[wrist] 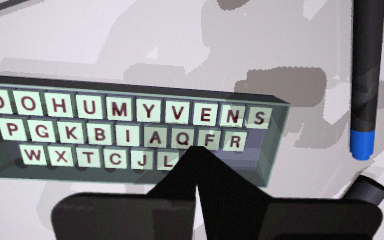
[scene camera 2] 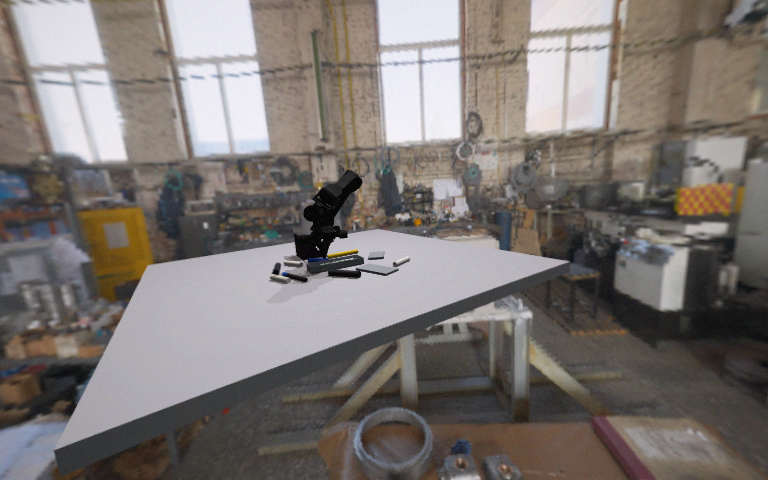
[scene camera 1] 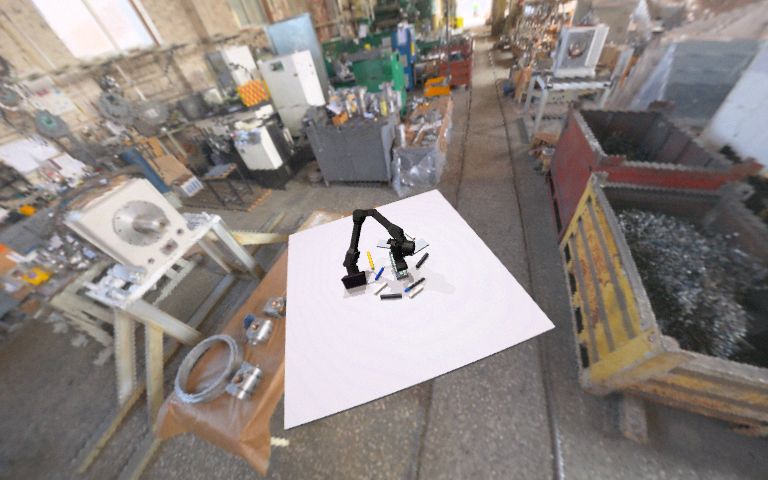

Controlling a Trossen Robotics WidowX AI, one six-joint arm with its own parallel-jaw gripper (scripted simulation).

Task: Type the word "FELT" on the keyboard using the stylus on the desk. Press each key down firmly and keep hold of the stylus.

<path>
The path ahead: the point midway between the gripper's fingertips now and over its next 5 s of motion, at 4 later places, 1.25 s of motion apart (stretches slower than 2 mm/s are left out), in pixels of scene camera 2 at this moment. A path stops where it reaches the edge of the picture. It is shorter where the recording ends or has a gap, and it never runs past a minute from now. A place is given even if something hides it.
The gripper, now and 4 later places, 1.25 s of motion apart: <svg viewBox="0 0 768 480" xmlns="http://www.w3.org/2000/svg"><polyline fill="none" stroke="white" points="324,258 330,255 340,241 326,246 322,249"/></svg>
</path>
